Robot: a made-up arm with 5 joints.
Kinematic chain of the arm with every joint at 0, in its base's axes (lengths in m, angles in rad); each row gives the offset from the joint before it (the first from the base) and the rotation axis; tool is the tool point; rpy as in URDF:
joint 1: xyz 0 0 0.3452 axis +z
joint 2: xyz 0 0 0 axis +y
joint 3: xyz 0.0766 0 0.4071 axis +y
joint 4: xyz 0.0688 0 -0.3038 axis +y
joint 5: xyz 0.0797 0 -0.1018 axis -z
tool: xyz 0 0 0 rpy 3.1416 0 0
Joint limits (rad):
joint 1: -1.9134..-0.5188
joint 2: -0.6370..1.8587
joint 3: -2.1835..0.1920
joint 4: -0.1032..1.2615
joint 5: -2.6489..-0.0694
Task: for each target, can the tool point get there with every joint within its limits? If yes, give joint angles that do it. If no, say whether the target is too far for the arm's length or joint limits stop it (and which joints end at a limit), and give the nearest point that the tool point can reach.
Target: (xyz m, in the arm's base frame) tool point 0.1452 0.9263 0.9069
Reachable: no: too far | nearest point 0.0319 0.2033 1.1446 | short by 0.769 m
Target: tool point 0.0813 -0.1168 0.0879
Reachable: yes | joints -0.9627 1.1608 -0.2046 0.1308 -1.3043
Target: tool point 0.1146 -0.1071 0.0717
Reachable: yes | joints -0.7520 1.1895 -0.4731 0.8557 -1.0086
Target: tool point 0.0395 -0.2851 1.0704
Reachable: yes | joints -1.4330 -0.2355 -1.9720 0.6775 -1.1757
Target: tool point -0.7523 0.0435 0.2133
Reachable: no: joint limits stop it (at a limit: joint 1, joint 2) | nearest point -0.0621 0.0355 0.1803 | short by 0.691 m
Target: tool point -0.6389 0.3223 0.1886
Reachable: no: joint limits stop it (at a limit: joint 1, joint 2) | nearest point -0.0625 0.0357 0.1694 | short by 0.644 m
